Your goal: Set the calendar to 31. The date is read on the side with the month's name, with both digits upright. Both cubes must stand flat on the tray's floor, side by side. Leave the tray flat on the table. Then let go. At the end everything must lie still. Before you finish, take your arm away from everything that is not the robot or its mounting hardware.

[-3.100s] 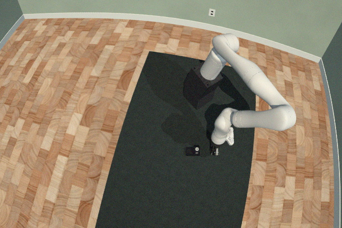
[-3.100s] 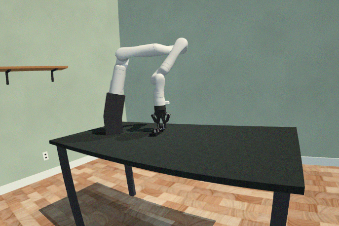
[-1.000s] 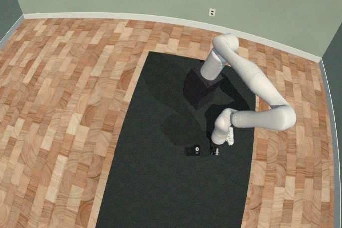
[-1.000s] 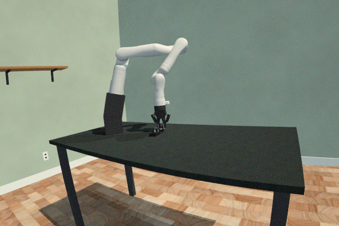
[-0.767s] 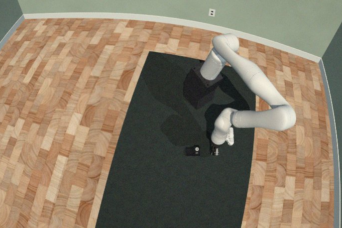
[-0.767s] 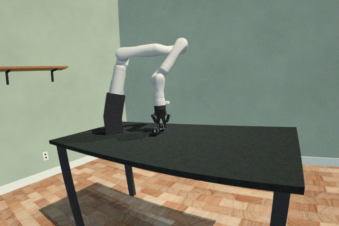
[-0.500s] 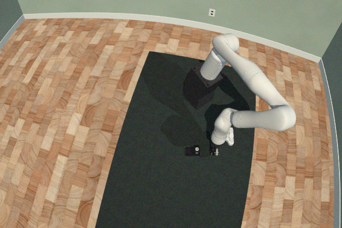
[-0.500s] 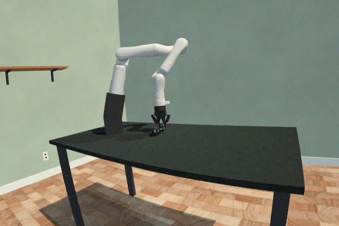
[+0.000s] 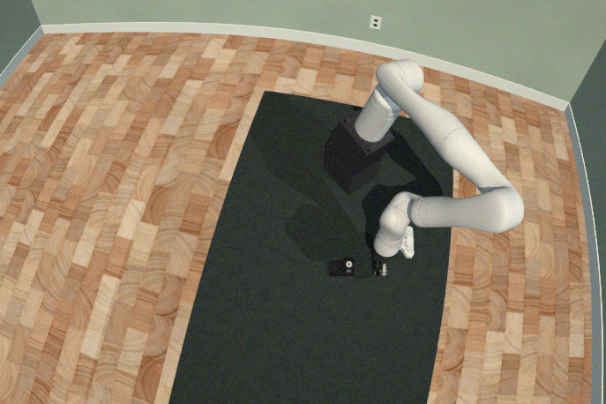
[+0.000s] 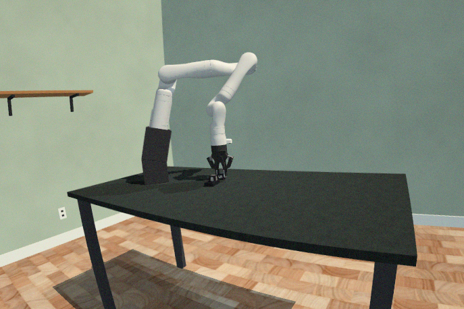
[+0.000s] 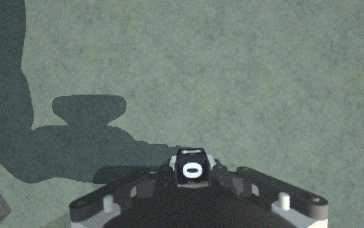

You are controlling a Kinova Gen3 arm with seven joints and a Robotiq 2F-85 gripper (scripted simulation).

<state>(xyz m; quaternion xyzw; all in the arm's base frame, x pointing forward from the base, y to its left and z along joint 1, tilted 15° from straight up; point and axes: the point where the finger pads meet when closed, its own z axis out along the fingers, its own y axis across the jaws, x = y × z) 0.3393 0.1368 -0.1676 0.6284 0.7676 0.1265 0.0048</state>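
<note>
My hand is 20 mm short of the black calendar tray, 100 mm to the left of it and 20 mm above it.
</note>
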